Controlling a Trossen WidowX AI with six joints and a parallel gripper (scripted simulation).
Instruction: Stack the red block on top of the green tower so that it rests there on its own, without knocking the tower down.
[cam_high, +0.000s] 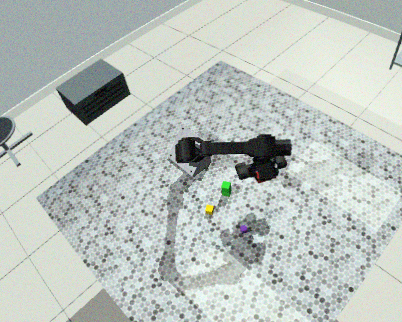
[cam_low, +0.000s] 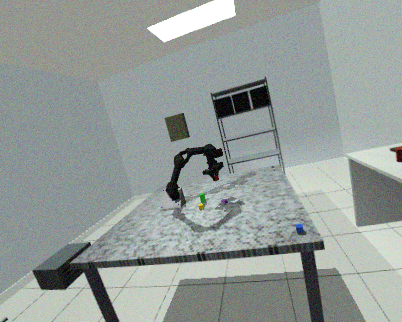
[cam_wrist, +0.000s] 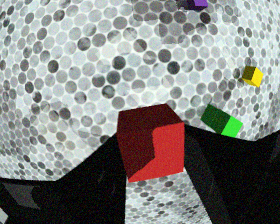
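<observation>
Now: the yellow block 18 cm to the right of my gripper tip, 12 cm below it and 12 cm behind it. The rest, counted from my gripper tip: blue block (66 cm to the right, 39 cm ahead, 12 cm below); then purple block (17 cm to the right, 12 cm below, 4 cm ahead); then red block (1 cm above).
</observation>
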